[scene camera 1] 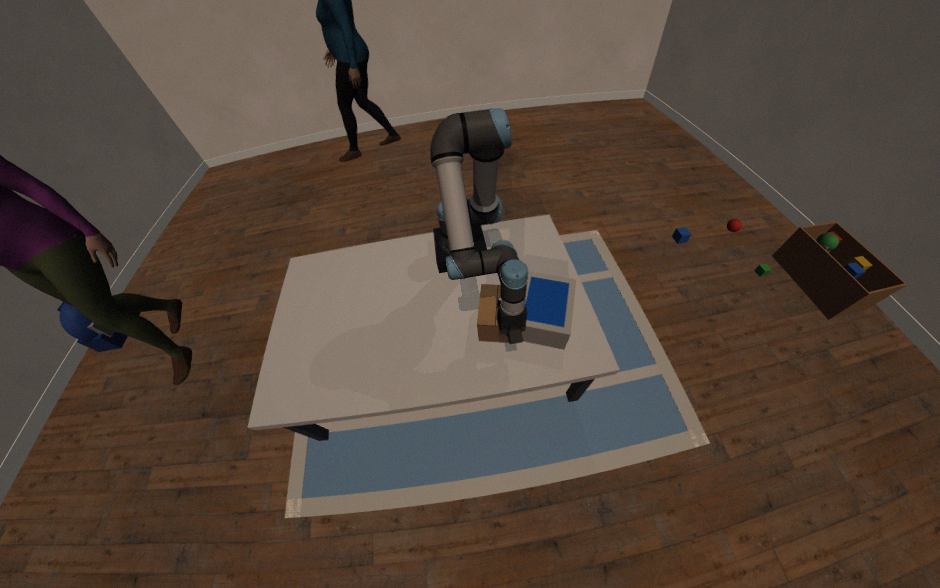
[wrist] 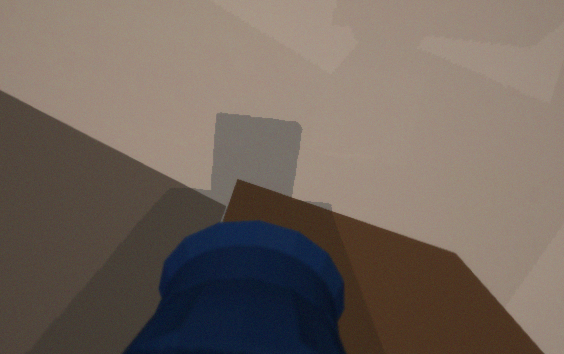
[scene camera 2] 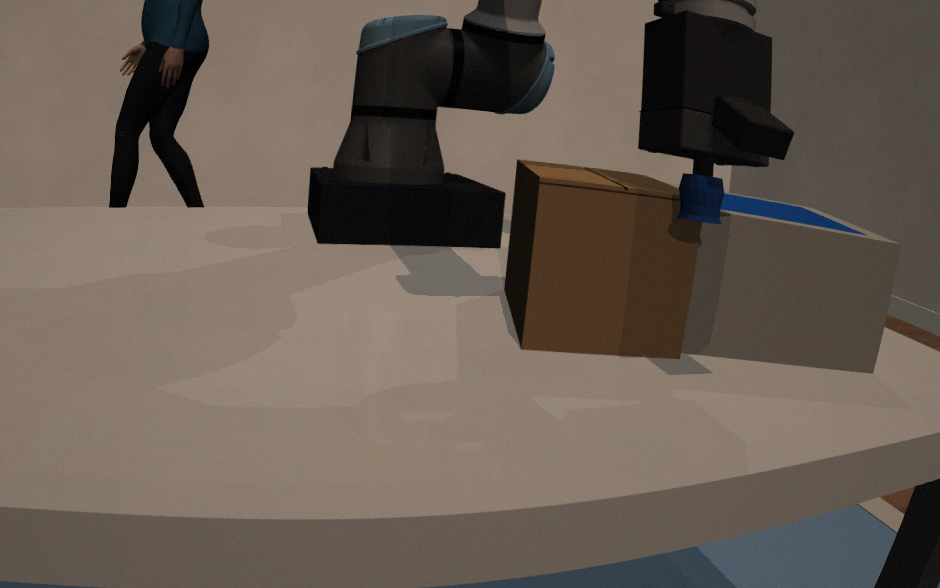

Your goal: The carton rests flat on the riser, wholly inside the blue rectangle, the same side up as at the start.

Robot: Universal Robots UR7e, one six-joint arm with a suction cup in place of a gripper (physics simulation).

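Frame: origin at the arm's base, x ahead, y left, z up, level; centimetres.
Seen in the pictures: hand, its tool point: [wrist: 251, 300] [scene camera 2: 699, 220]; arm's base, origin of its link: [scene camera 2: 387, 178].
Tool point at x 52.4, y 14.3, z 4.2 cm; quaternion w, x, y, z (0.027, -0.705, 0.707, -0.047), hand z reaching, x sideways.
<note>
Offsets run from my tool point to a thing's top centre. Level surfaces: height alone.
The brown carton {dx -12.1, dy -2.7, dz +1.5 cm} [scene camera 1: 489, 325] [scene camera 2: 589, 270] [wrist: 400, 280] stands upright on the table, close beside the left side of the grey riser {dx -10.8, dy +16.1, dz +0.5 cm} [scene camera 1: 547, 334] [scene camera 2: 797, 298] [wrist: 75, 200]. The blue rectangle {dx -10.8, dy +16.1, dz +0.5 cm} [scene camera 1: 547, 301] [scene camera 2: 790, 208] on the riser's top bears nothing. My gripper, a blue suction cup [scene camera 2: 700, 217] [wrist: 254, 235], hangs at the carton's upper front right corner, with its rim a little below the level of the carton's top. It seems to be in front of the corner, not on the top face, and nothing hangs from it. In scene camera 1 the cup is hidden under the tool.
The white table {dz -11.5 cm} [scene camera 1: 346, 360] [scene camera 2: 277, 457] stands on a blue and cream rug [scene camera 1: 450, 450]. Two people, in teal [scene camera 1: 343, 41] [scene camera 2: 173, 20] and purple [scene camera 1: 38, 228], are on the floor behind and at the left. An open brown box [scene camera 1: 821, 284] with toys is at the right.
</note>
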